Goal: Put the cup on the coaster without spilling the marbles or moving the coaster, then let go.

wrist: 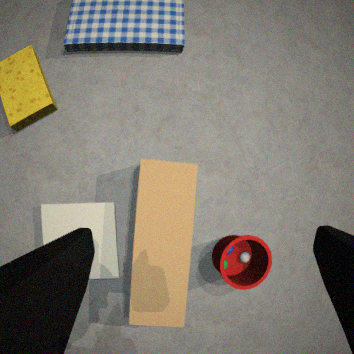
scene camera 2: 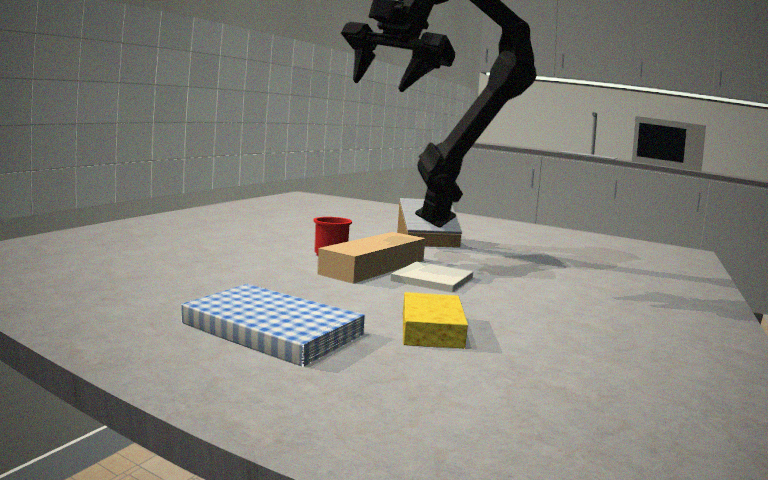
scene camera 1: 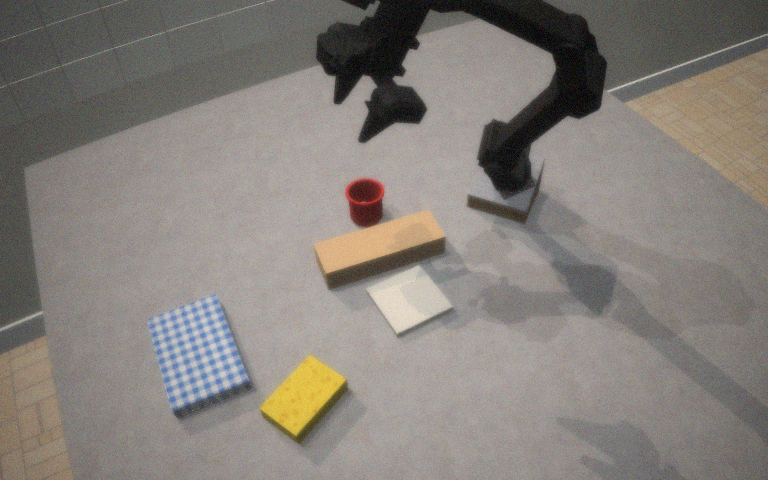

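Pixels of known places: gripper, fingertip midpoint: (wrist: 207, 241) (scene camera 2: 377, 86) (scene camera 1: 348, 122); arm's base, origin of the base link: (scene camera 2: 435, 214) (scene camera 1: 512, 178).
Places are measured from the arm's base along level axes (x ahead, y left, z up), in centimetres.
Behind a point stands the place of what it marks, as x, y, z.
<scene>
A red cup (scene camera 1: 365, 210) {27.4, -0.7, -1.2} (scene camera 2: 331, 236) {28.9, -1.6, -1.7} (wrist: 266, 260) {27.2, -6.5, 0.2} stands upright on the table beside the wooden block. Marbles show inside it in the wrist view: a whitish one, a blue one and a green one. The pale square coaster (scene camera 1: 405, 302) {25.7, 18.1, -4.6} (scene camera 2: 433, 275) {26.4, 18.3, -4.6} (wrist: 70, 220) {27.4, 18.8, -4.6} lies flat on the other side of the block. My gripper (scene camera 1: 349, 121) {30.4, 7.8, 24.0} (scene camera 2: 378, 86) {30.4, 7.8, 24.0} (wrist: 207, 241) {30.4, 7.8, 24.0} is open and empty, pointing down, high above the table. In the wrist view its left finger covers part of the coaster, and the cup shows between the fingers, nearer the right one.
A long wooden block (scene camera 1: 376, 244) {27.5, 7.4, -1.6} (scene camera 2: 368, 254) {33.4, 10.8, -1.8} (wrist: 165, 220) {30.0, 6.8, -1.6} lies between cup and coaster. A yellow sponge (scene camera 1: 305, 393) {44.0, 30.9, -2.8} (scene camera 2: 434, 322) {48.8, 34.0, -2.8} (wrist: 25, 87) {43.7, 29.5, -2.8} and a blue-and-white checked cloth (scene camera 1: 197, 350) {58.8, 19.2, -3.3} (scene camera 2: 271, 316) {60.6, 20.5, -3.3} (wrist: 125, 22) {56.9, 18.1, -3.3} lie farther out from the arm's base.
</scene>
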